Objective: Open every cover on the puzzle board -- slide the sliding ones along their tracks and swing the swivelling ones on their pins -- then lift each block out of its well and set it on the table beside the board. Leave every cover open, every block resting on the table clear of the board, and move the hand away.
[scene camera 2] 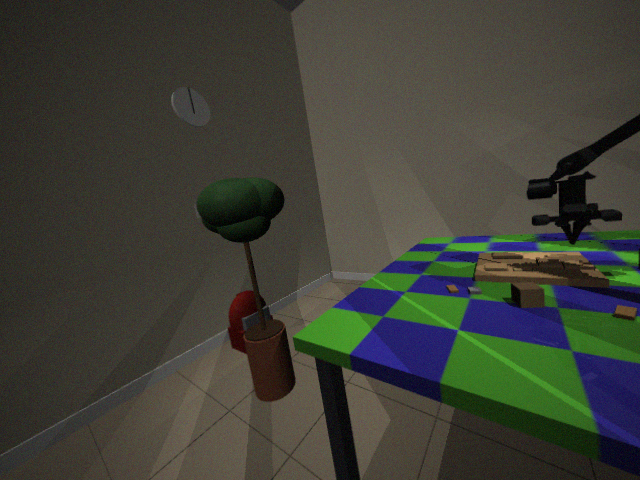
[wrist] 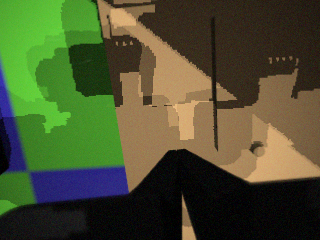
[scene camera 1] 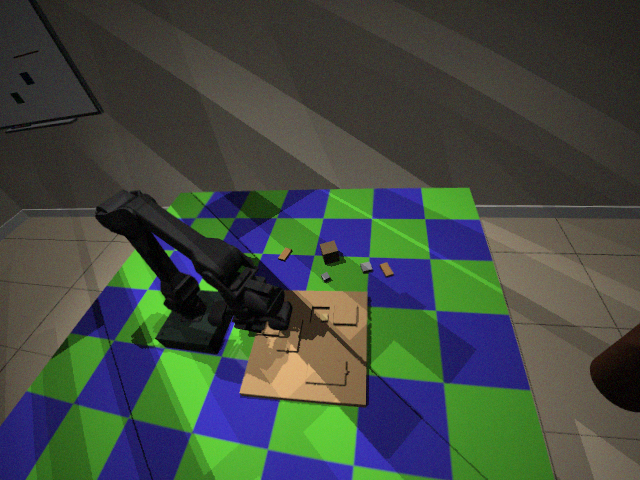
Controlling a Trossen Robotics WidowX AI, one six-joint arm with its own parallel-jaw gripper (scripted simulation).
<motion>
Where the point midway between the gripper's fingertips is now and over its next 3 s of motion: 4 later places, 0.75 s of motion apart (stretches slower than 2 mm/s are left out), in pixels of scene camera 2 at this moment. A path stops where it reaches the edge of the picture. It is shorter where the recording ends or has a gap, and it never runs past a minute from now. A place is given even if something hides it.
My gripper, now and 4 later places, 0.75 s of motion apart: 572, 244; 571, 248; 571, 254; 572, 260; 572, 262
</motion>
